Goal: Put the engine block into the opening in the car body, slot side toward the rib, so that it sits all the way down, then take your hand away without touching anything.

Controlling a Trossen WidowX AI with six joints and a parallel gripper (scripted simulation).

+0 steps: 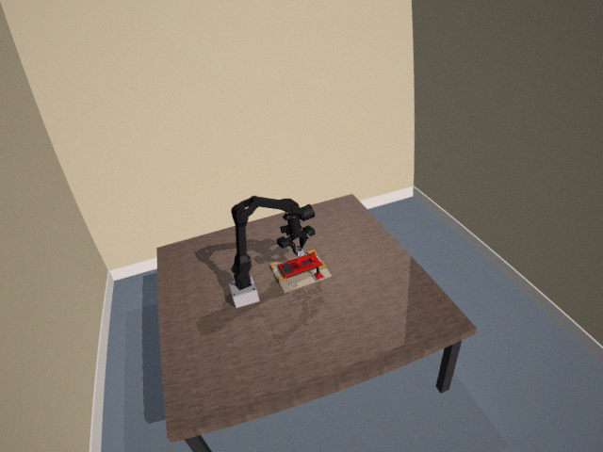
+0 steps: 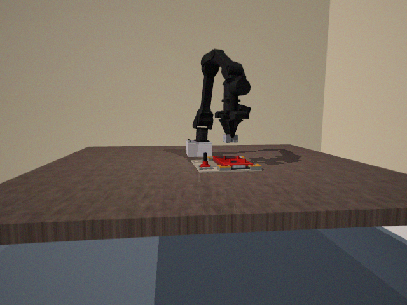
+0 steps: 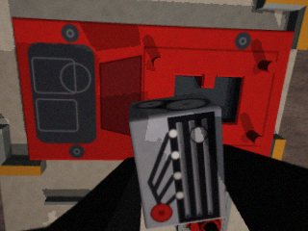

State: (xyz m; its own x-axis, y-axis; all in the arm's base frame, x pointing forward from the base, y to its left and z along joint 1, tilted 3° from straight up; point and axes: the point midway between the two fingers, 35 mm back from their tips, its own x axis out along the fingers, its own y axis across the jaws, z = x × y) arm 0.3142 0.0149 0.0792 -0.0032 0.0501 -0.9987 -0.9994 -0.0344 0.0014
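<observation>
Now: the black post 11 cm to the right of my gripper tip, 8 cm below it and 4 cm ahead of it. From my gripper tip the other things lie so: grey engine block: 1 cm below.
</observation>
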